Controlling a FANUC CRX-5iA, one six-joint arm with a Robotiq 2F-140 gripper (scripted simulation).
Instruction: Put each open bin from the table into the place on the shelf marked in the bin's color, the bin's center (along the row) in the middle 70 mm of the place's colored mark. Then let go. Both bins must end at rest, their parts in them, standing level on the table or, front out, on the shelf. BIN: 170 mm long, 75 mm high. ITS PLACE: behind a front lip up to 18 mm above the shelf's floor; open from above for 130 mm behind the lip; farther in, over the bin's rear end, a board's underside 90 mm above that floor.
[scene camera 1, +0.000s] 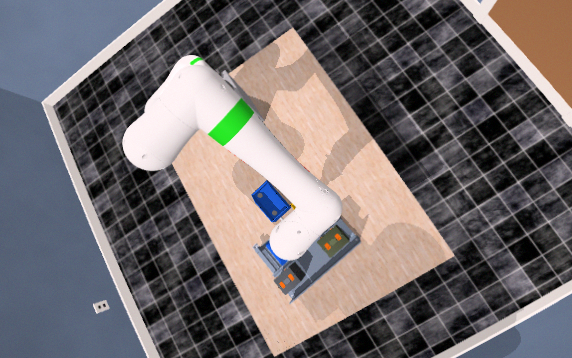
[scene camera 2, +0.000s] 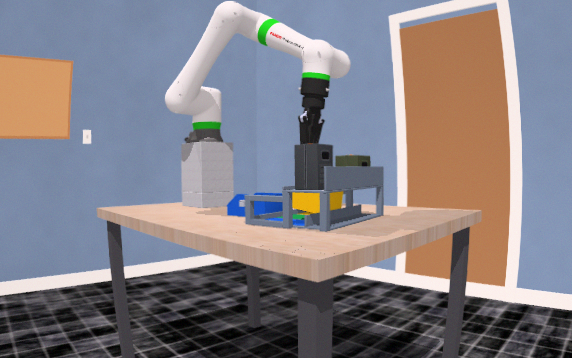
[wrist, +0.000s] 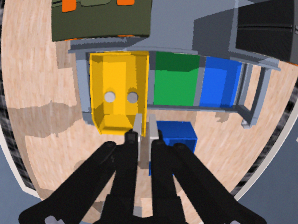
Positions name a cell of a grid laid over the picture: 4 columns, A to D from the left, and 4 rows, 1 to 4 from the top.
Labels:
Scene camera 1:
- blue bin: B3
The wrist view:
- gripper: B3
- yellow bin: B2
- blue bin: C3

